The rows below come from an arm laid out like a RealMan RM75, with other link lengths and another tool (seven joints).
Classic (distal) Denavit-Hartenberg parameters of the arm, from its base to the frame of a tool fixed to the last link. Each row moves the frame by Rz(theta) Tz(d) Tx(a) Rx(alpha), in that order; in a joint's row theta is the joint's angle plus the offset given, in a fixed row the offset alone. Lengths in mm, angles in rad.
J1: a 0, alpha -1.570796, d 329.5, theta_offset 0
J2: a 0, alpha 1.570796, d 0, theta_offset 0
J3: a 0, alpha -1.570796, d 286.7, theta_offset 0
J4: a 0, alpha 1.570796, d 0, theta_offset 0
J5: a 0, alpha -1.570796, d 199.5, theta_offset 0
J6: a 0, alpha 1.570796, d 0, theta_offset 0
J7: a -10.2, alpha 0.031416, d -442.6, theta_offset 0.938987
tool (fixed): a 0, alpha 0, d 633, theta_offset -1.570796
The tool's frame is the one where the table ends.
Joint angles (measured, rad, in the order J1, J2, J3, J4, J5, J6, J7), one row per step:
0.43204, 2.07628, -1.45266, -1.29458, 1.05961, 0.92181, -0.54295
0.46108, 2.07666, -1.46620, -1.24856, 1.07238, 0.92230, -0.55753
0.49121, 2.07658, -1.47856, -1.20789, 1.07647, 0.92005, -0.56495
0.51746, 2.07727, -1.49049, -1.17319, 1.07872, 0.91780, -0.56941
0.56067, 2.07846, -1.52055, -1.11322, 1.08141, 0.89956, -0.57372
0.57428, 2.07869, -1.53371, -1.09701, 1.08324, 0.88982, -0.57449
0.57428, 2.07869, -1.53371, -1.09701, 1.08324, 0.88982, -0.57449
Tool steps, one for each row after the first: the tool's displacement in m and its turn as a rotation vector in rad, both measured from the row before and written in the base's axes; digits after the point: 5 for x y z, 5 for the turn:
-0.00217, 0.00107, -0.01060, -0.03401, -0.00528, 0.00699
-0.00252, 0.00205, -0.00867, -0.02654, -0.01008, 0.00660
-0.00238, 0.00138, -0.00776, -0.02332, -0.00969, 0.00535
-0.00345, 0.00238, -0.01364, -0.03209, -0.02108, 0.00885
-0.00210, 0.00093, -0.00420, -0.00739, -0.00686, 0.00631
0.00000, 0.00000, 0.00000, 0.00000, 0.00000, 0.00000

